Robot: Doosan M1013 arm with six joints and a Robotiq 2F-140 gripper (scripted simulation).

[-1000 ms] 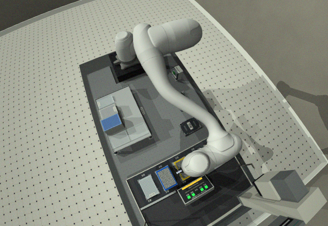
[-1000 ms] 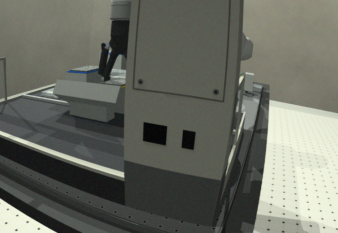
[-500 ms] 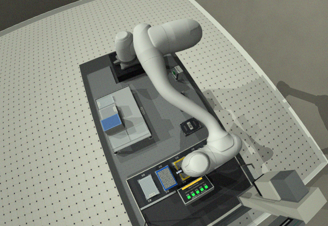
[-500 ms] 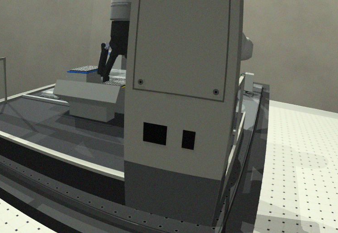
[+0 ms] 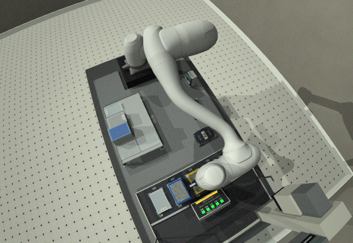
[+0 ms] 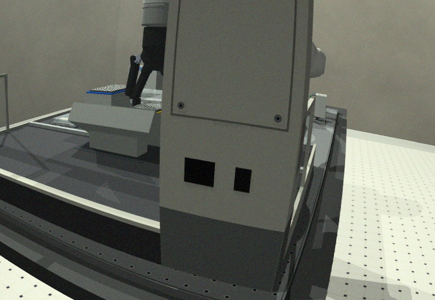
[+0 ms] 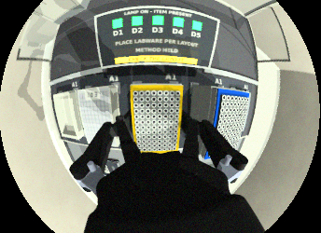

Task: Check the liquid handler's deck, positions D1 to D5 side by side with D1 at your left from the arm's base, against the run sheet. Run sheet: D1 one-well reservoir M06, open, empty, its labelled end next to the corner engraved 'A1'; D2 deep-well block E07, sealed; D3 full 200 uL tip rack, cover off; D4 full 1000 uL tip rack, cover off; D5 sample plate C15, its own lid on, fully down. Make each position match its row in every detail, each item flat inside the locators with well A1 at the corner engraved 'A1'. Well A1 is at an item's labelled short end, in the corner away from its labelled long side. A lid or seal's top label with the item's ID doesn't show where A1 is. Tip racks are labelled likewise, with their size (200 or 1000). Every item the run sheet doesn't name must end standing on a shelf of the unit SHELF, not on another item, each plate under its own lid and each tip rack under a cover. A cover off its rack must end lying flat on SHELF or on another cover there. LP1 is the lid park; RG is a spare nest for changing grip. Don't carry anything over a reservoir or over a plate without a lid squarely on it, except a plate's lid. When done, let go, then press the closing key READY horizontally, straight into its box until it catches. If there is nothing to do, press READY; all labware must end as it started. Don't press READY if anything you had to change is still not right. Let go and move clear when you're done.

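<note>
My hand is 10 mm to the right of the yellow-rimmed tip rack, 10 mm below it and 10 mm short of it. The rest, counted from my hand: flat lid: 250 mm to the right, 20 mm below; then sealed deep-well block: 120 mm to the left, 10 mm below; then blue-rimmed tip rack: 120 mm to the right, 30 mm above, 10 mm ahead.
</note>
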